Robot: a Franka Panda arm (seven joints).
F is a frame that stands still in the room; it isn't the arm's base.
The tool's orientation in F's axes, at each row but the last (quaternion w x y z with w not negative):
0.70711 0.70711 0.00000 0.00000
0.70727 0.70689 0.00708 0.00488
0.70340 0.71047 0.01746 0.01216
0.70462 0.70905 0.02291 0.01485
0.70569 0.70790 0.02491 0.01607
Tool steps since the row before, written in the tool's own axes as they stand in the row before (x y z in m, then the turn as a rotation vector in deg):
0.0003 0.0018 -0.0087 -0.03 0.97 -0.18
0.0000 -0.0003 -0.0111 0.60 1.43 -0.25
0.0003 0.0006 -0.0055 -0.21 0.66 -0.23
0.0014 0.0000 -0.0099 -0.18 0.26 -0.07
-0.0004 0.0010 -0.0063 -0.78 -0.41 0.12
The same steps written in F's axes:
0.0003 0.0087 0.0018 -0.03 0.18 0.97
-0.0002 0.0111 -0.0003 0.60 0.26 1.43
0.0001 0.0055 0.0007 -0.21 0.21 0.66
0.0009 0.0100 0.0000 -0.18 0.06 0.26
-0.0008 0.0063 0.0010 -0.78 -0.16 -0.40

